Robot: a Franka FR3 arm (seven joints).
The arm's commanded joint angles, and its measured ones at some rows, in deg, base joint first. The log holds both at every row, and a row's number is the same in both.
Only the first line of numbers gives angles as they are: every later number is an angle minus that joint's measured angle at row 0.
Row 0, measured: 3.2 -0.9 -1.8 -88.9 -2.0 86.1 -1.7
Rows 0 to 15, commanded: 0.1 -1.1 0.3 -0.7 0.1 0.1 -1.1; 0.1 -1.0 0.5 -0.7 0.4 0.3 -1.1; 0.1 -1.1 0.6 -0.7 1.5 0.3 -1.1; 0.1 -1.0 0.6 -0.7 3.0 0.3 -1.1; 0.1 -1.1 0.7 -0.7 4.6 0.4 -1.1; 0.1 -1.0 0.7 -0.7 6.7 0.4 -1.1; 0.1 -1.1 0.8 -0.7 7.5 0.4 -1.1; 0.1 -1.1 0.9 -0.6 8.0 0.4 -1.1; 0.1 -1.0 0.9 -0.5 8.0 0.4 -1.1; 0.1 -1.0 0.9 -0.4 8.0 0.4 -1.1; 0.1 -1.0 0.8 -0.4 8.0 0.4 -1.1; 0.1 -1.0 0.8 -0.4 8.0 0.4 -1.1; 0.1 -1.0 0.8 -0.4 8.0 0.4 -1.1; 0.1 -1.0 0.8 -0.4 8.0 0.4 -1.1; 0.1 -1.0 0.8 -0.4 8.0 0.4 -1.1; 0.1 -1.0 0.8 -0.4 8.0 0.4 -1.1
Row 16, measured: 0.2 -0.3 1.0 0.2 6.9 0.1 0.0
